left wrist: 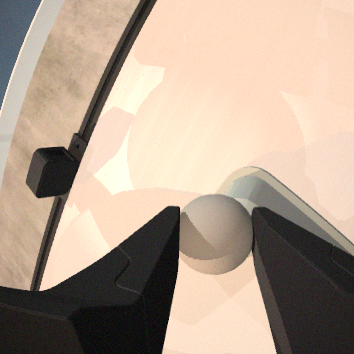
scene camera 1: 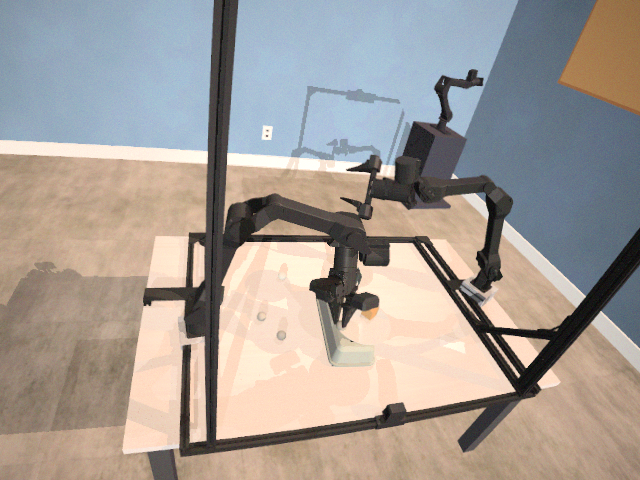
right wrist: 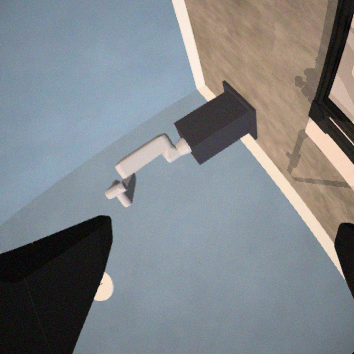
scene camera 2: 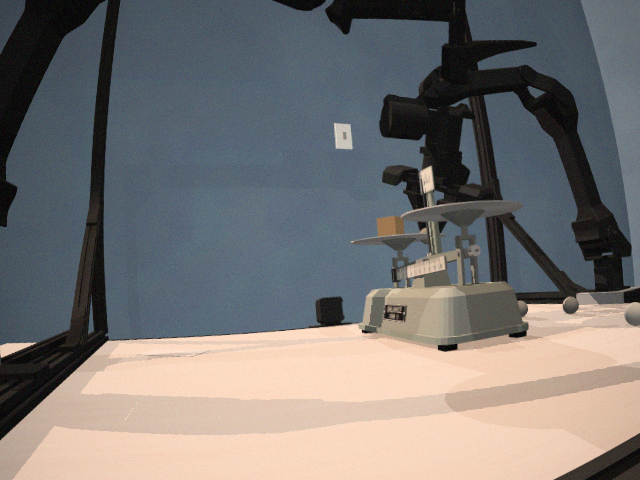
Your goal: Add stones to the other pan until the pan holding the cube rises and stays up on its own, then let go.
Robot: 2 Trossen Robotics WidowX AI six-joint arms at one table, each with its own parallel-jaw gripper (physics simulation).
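Frame: origin at the left arm's base, x back, y right, z up, level; centimetres.
Where they show: left gripper, fingertip midpoint: (left wrist: pixel 215 218) (scene camera 1: pixel 339 325); right gripper, fingertip midpoint: (scene camera 1: pixel 343 184) (right wrist: pixel 230 233) (scene camera 2: pixel 539 3); left arm's base, link origin: (scene camera 1: pixel 198 327) (scene camera 2: pixel 609 290); right arm's base, link origin: (scene camera 1: pixel 480 285).
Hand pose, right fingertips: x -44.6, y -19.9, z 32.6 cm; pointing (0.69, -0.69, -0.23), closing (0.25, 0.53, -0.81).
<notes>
Each offset is from my right fingertips to the top centre of the thing. "*": to the spot under its first point.
The green balance scale {dz -11.4, dx +3.3, dy +26.7 cm} (scene camera 1: pixel 352 356) (scene camera 2: pixel 449 315) stands mid-table. In scene camera 2 an orange cube {dz -17.4, dx +2.6, dy +34.2 cm} (scene camera 2: pixel 389 226) sits on its farther, lower pan {* dz -20.5, dx -0.3, dy +36.1 cm} (scene camera 2: pixel 369 240); the nearer pan {* dz -19.3, dx +2.2, dy +12.7 cm} (scene camera 2: pixel 496 206) is higher, with no stone visible on it. The cube (scene camera 1: pixel 369 313) is partly hidden in scene camera 1. My left gripper (scene camera 1: pixel 339 324) (left wrist: pixel 215 218) is shut on a grey round stone {dz -18.5, dx +11.8, dy +36.6 cm} (left wrist: pixel 215 250), close to the scale; its exact place over the pans cannot be told. My right gripper (scene camera 1: pixel 345 184) (right wrist: pixel 230 233) is open and empty, high behind the table.
Loose stones {dz -32.0, dx +26.5, dy +18.4 cm} (scene camera 1: pixel 261 316) {dz -32.0, dx +22.7, dy +26.3 cm} (scene camera 1: pixel 281 335) {dz -32.0, dx +15.4, dy +2.1 cm} (scene camera 1: pixel 282 275) lie left of the scale in scene camera 1. The scale's upright post {* dz -15.8, dx +3.9, dy +26.1 cm} (scene camera 2: pixel 430 198) rises close to the left gripper. A black frame (scene camera 1: pixel 310 429) borders the table, with a small black box (scene camera 1: pixel 395 413) on its front rail.
</notes>
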